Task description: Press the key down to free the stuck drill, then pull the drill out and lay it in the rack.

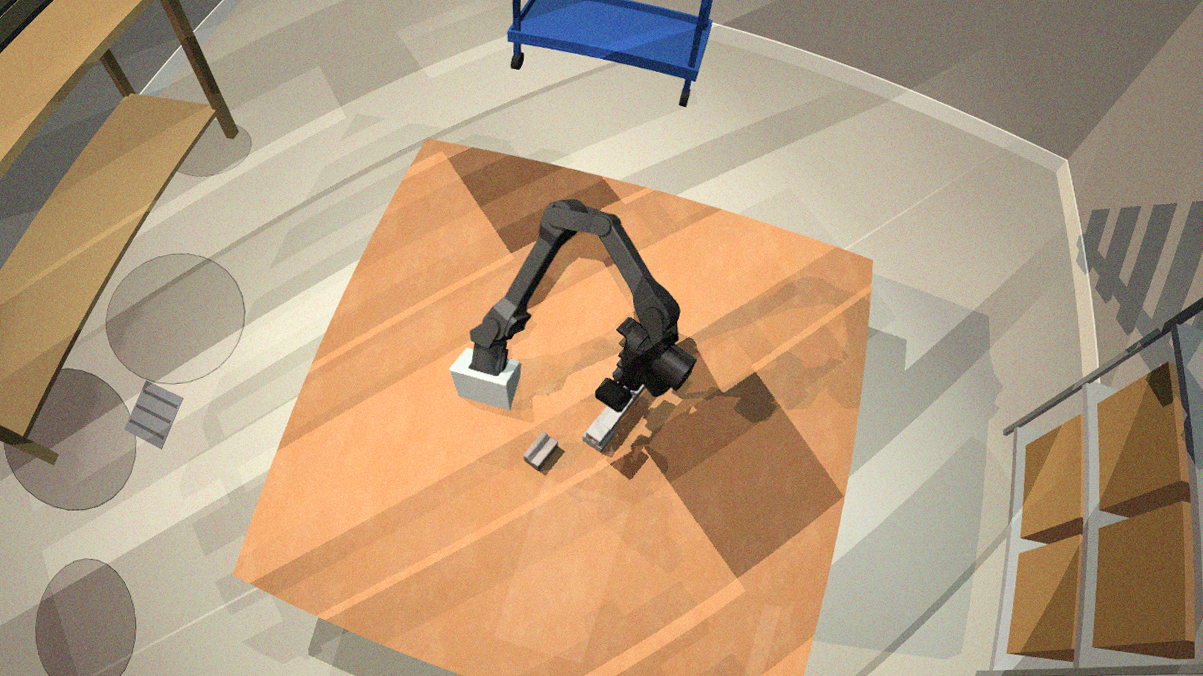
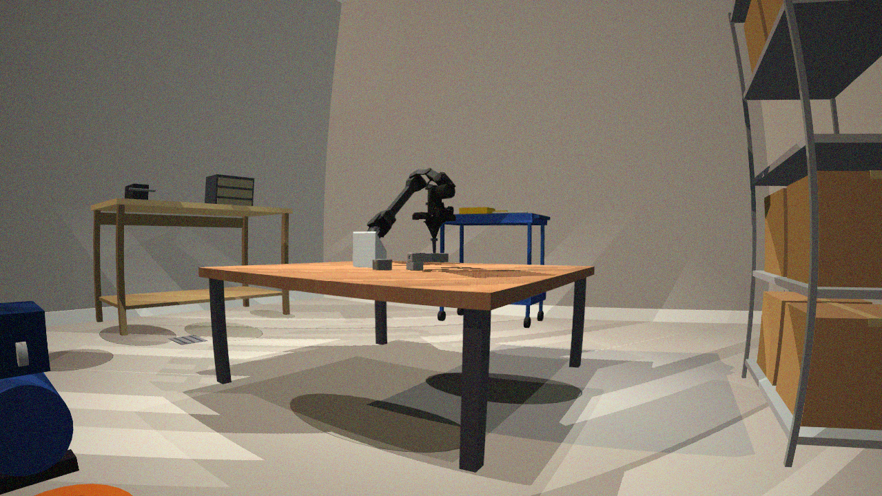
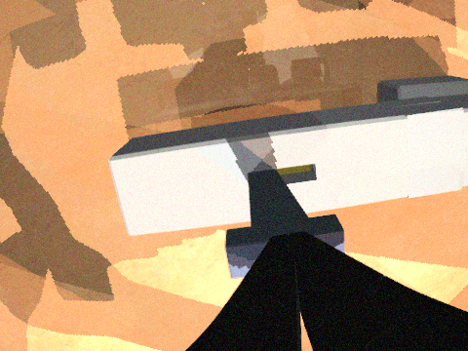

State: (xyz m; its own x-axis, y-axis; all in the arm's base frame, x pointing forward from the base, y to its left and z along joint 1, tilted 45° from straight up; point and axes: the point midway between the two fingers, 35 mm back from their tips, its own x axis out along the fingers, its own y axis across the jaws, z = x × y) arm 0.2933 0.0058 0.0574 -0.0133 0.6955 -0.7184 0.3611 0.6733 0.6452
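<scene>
My gripper tip is 30 mm above the dark key. From my gripper tip the other things lie so: drill: 80 mm below, 50 mm to the right, 20 mm behind; grey housing: 90 mm below, 30 mm to the right, 10 mm behind; small grey rack: 160 mm to the right, 150 mm behind, 110 mm below.
</scene>
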